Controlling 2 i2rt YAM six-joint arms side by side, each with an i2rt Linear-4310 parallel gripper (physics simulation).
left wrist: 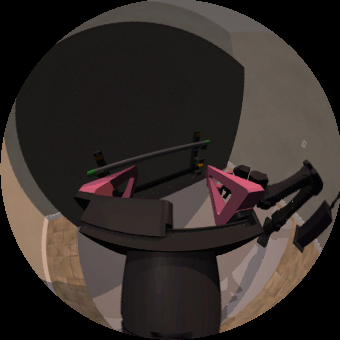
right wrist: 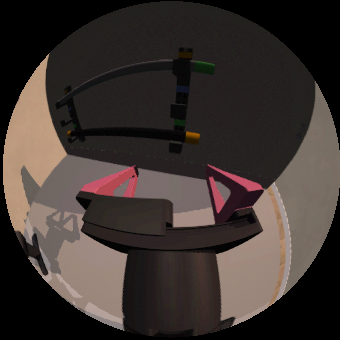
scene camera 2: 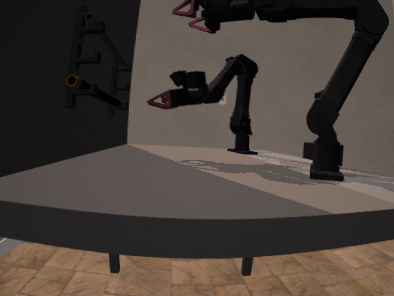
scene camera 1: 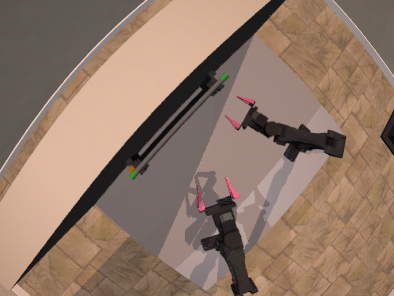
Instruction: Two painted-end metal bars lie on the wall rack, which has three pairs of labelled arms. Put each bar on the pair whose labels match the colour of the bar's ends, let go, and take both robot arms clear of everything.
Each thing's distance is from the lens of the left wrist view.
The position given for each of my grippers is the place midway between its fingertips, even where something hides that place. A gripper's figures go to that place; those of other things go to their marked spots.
my left gripper [left wrist: 171, 168]: 13 cm
dark wall [left wrist: 130, 89]: 35 cm
